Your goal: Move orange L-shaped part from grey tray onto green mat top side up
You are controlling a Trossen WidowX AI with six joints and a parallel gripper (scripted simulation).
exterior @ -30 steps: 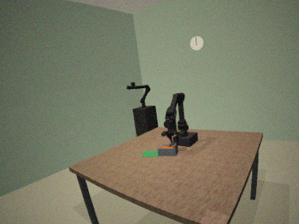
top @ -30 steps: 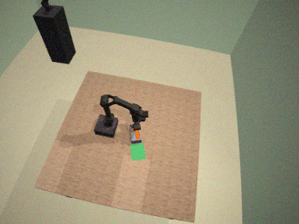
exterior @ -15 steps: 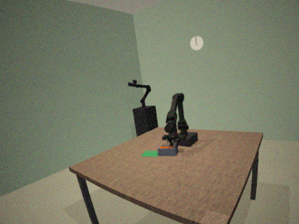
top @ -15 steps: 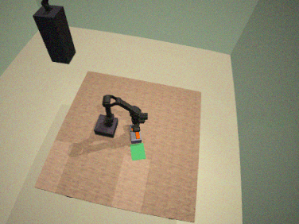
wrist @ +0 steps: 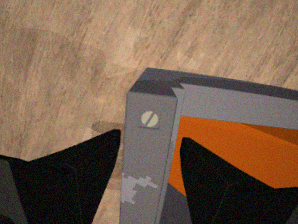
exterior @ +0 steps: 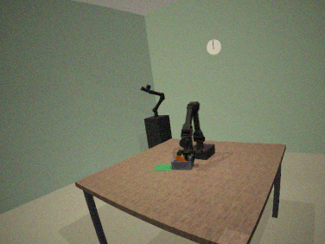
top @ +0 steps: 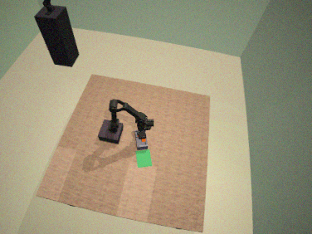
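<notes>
The orange L-shaped part lies 50 mm to the right of my gripper tip, 10 mm ahead of it and 10 mm above it. Round my gripper tip: green mat: 210 mm to the right, 70 mm ahead, 50 mm below.
</notes>
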